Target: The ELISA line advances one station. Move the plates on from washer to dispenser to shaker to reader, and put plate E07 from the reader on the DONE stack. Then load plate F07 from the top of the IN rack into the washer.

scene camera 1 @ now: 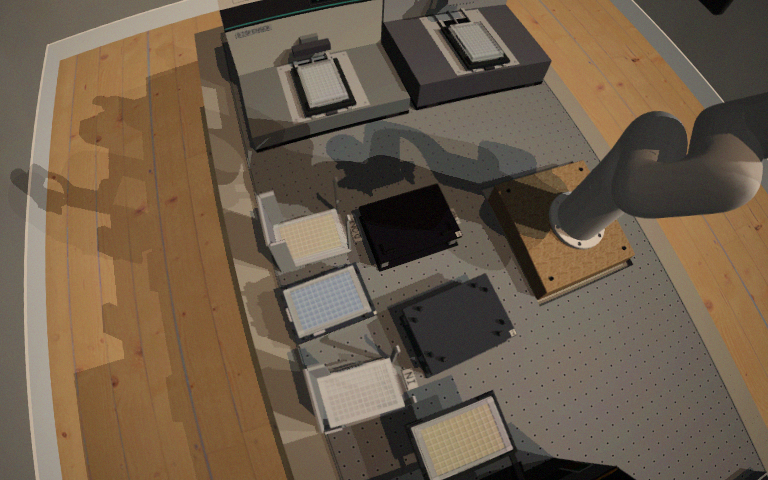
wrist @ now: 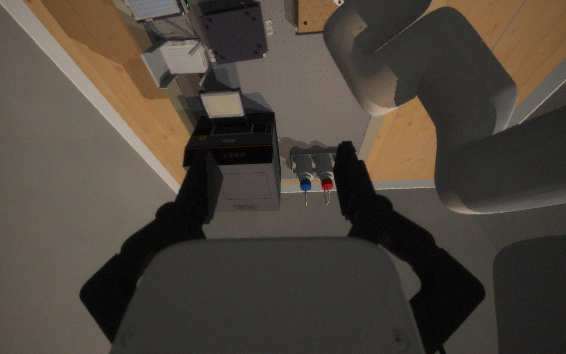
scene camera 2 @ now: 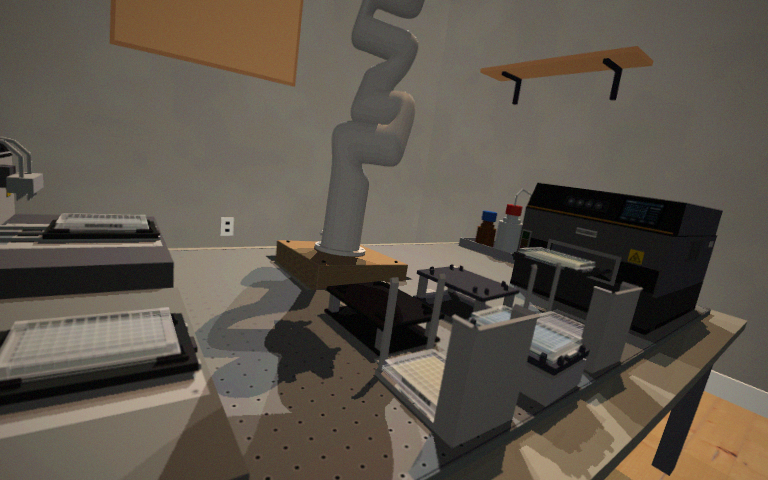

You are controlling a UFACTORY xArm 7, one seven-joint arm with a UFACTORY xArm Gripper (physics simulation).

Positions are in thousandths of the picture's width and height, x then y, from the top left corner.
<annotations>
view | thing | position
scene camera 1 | bluish plate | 439,620
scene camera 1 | cream plate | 413,491
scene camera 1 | cream plate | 618,905
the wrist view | my gripper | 487,451
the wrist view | cream plate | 397,295
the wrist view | black instrument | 464,371
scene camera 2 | bluish plate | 715,707
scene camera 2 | cream plate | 546,780
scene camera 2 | cream plate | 705,530
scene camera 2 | black instrument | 863,566
</annotations>
